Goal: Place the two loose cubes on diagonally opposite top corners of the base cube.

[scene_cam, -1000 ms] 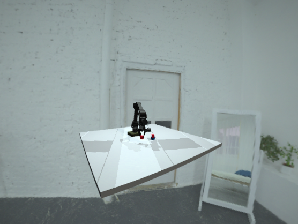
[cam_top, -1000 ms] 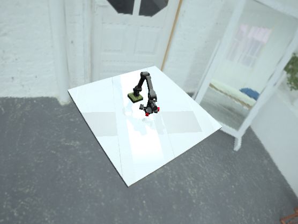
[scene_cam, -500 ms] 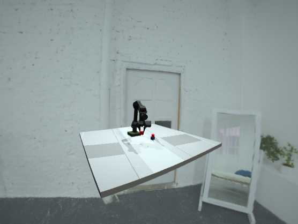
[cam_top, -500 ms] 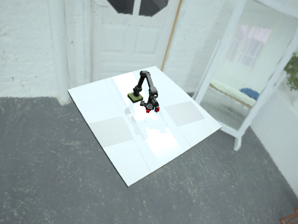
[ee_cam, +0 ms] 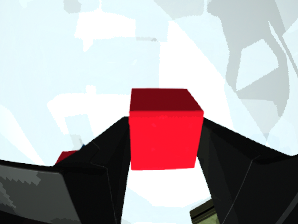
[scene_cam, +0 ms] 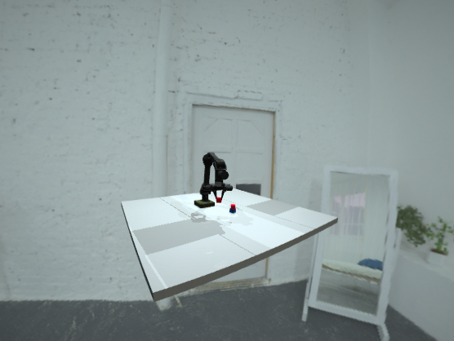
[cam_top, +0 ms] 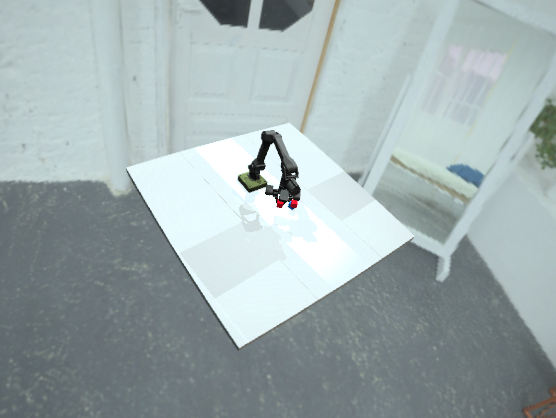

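My gripper tip is now 15 cm to the right of the blue cube, 11 cm above it and 4 cm past it.
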